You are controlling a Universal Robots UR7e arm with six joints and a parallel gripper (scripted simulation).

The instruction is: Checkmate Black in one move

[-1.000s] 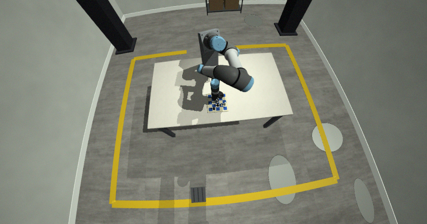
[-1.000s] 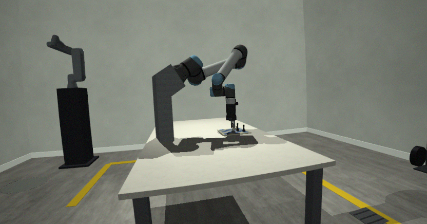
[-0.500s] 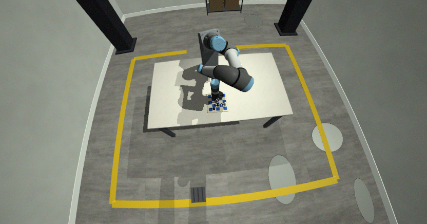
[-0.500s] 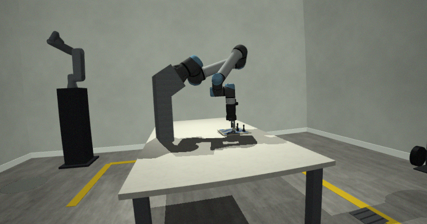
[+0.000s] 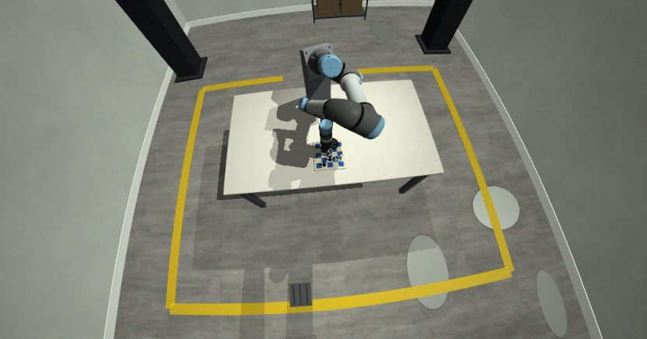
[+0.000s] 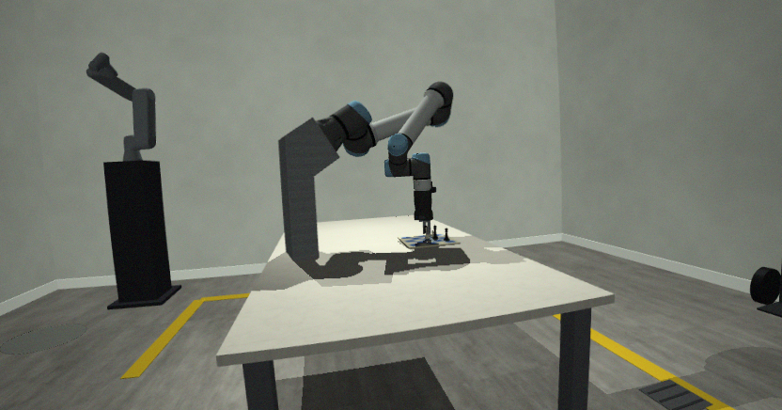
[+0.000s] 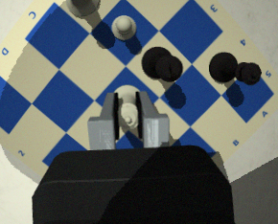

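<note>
Right now the white piece is 1 cm below my hand. The rest, counted from my hand: black piece (7 cm ahead, 4 cm to the right, 2 cm below); chessboard (5 cm below); white pawn (4 cm ahead, 4 cm to the left, 3 cm below).
</note>
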